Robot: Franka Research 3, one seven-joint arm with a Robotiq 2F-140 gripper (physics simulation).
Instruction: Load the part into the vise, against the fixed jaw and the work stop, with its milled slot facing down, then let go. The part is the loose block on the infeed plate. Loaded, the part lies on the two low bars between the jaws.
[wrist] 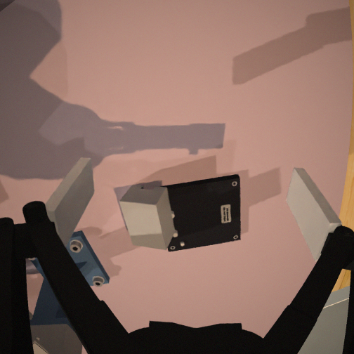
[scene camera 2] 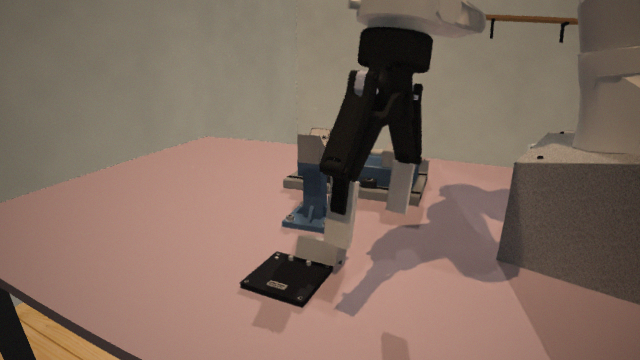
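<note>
The part, a light grey block [scene camera 2: 320, 251] [wrist: 146, 218], lies at one edge of the black infeed plate [scene camera 2: 282, 280] [wrist: 205, 200], against small round pins. I cannot make out its milled slot. My gripper [scene camera 2: 367, 228] [wrist: 192, 179] is wide open and empty, above the plate and block. In the wrist view the block shows between the fingers, nearer the left one. In the scene view one fingertip overlaps the block's upper right end. The vise [scene camera 2: 378, 167], with a blue body on a grey base, stands farther back, partly hidden by the fingers; its bars and work stop cannot be made out.
A blue stand [scene camera 2: 314, 187] [wrist: 90, 260] with a grey head and bolted foot stands between plate and vise, close to one finger in the scene view. The robot's speckled grey pedestal [scene camera 2: 575, 220] is at the right. The pink table's edge [scene camera 2: 65, 320] runs along the lower left.
</note>
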